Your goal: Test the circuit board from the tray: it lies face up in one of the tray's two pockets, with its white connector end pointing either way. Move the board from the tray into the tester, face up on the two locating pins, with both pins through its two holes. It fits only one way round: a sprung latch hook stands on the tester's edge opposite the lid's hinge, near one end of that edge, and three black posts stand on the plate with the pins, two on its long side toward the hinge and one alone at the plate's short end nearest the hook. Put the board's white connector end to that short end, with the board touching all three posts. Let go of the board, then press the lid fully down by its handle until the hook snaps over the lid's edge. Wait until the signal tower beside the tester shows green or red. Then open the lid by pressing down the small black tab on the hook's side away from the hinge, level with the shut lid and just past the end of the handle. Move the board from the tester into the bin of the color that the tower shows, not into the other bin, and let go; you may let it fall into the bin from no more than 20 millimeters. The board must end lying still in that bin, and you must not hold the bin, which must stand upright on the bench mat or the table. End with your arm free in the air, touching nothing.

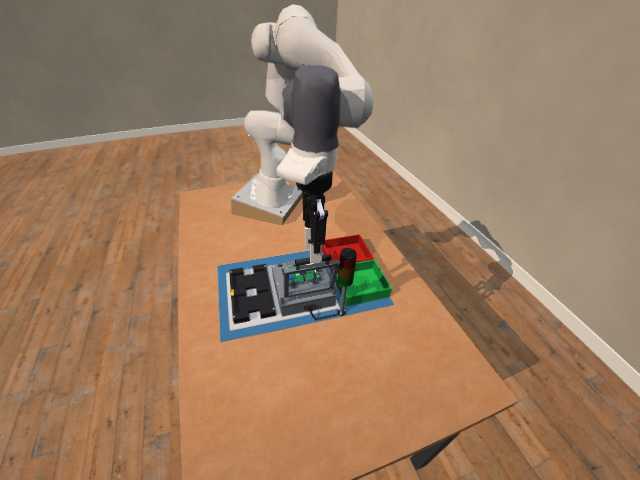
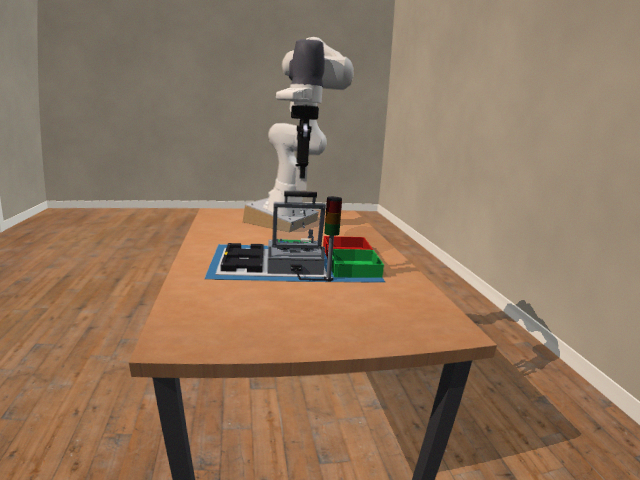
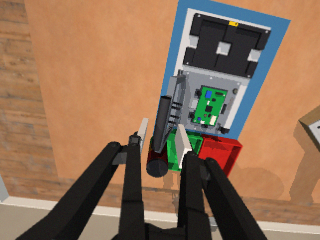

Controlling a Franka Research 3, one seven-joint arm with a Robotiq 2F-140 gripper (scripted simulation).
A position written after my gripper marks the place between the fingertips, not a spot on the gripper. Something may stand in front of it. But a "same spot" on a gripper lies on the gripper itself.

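My gripper: visible in image 1 (313, 254), image 2, image 3. Same spot on my gripper: (image 2: 301, 172) and (image 3: 133, 134). Tester lid, same spot: (image 1: 299, 280) and (image 2: 287, 220).
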